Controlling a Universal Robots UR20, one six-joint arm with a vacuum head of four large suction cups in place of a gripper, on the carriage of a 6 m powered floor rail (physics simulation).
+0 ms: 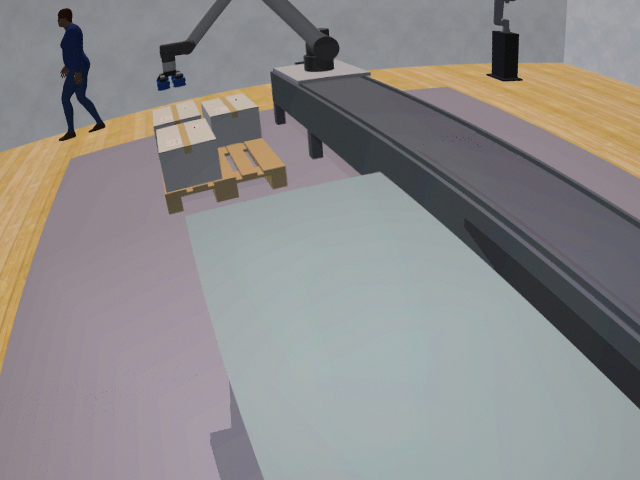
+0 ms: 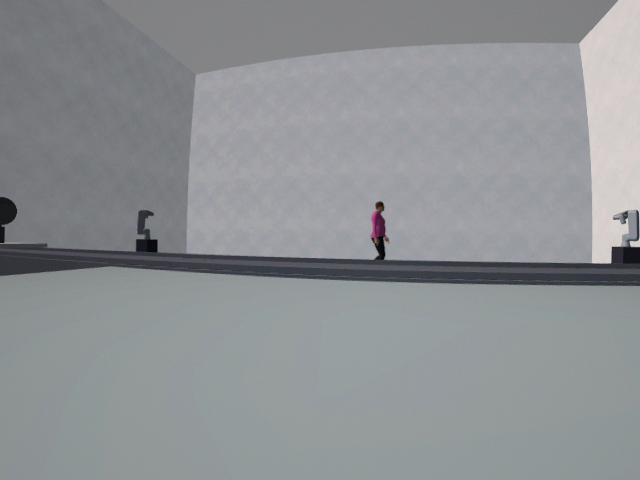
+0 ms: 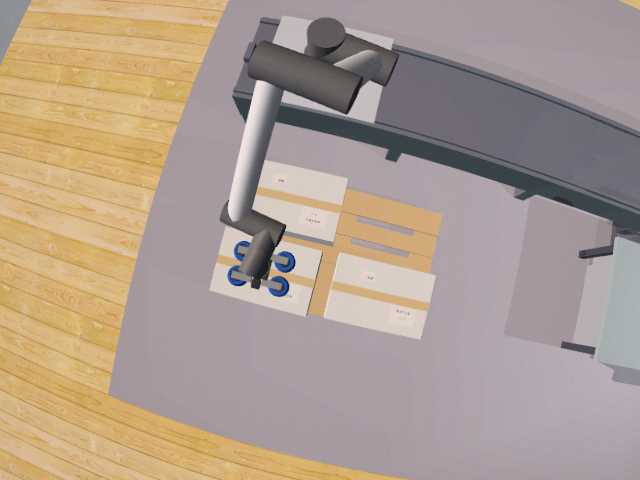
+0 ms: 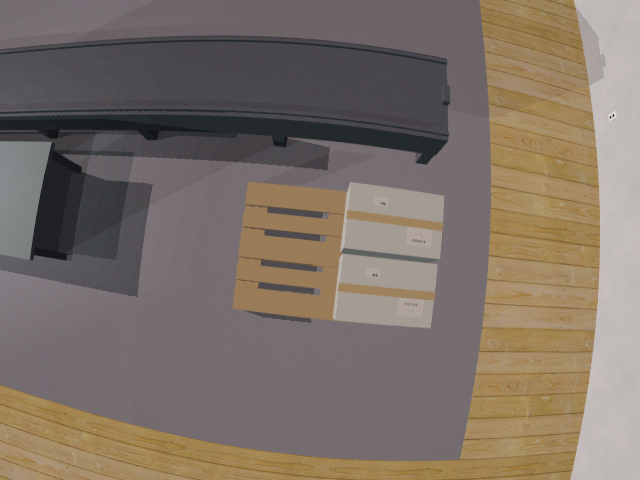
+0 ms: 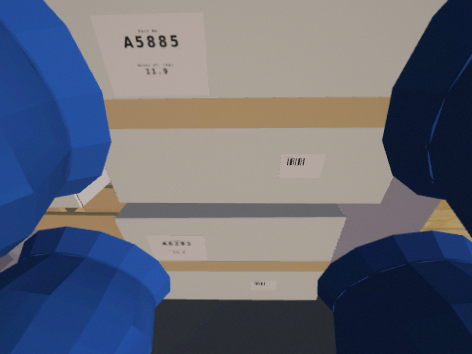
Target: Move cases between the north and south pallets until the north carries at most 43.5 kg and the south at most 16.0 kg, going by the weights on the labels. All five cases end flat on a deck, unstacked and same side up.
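Places are measured from the arm's base along level axes (x ahead, y left, z up), in millimetres.
Where they show: hand, tool point: (image 1: 171, 84) (image 5: 243, 215); arm's base, link origin: (image 1: 319, 69).
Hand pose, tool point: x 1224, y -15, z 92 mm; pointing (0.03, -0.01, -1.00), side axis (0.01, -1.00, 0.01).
Note:
Each offset is from my tool point to the top centre of the thing. "*": to the spot under its first point. Level surfaces: height alone.
My vacuum head (image 1: 171, 81) (image 3: 260, 268) is open and bare, above case A5885 @[2 mm ahead, 15 mm right, 240 mm down] (image 1: 165, 116) (image 3: 305, 268) (image 5: 225, 160), whose label reads 11.9 kg. That case sits flat on the north pallet @[* 543 mm back, 674 mm left, 518 mm down] (image 1: 263, 155) (image 3: 392, 206), at its outer far corner. A second case @[430 mm back, 27 mm left, 259 mm down] (image 1: 237, 129) (image 3: 315, 183) (image 5: 225, 240) sits on the rail side; its weight is too small to read. A third case @[21 mm back, 639 mm left, 243 mm down] (image 1: 191, 165) (image 3: 356, 310) sits at the table-side outer corner. On the south pallet (image 4: 289, 250), two cases (image 4: 382, 242) (image 4: 372, 304) lie side by side at the far end, labels unreadable.
The floor rail (image 1: 392, 124) (image 3: 465, 103) (image 4: 232, 77) runs beside both pallets. A pale table @[132 mm down] (image 1: 387, 310) (image 2: 320, 361) (image 3: 620, 310) (image 4: 20, 196) stands between them. A person in blue (image 1: 74, 56) walks behind the north pallet. A person in pink (image 2: 378, 224) is beyond the rail.

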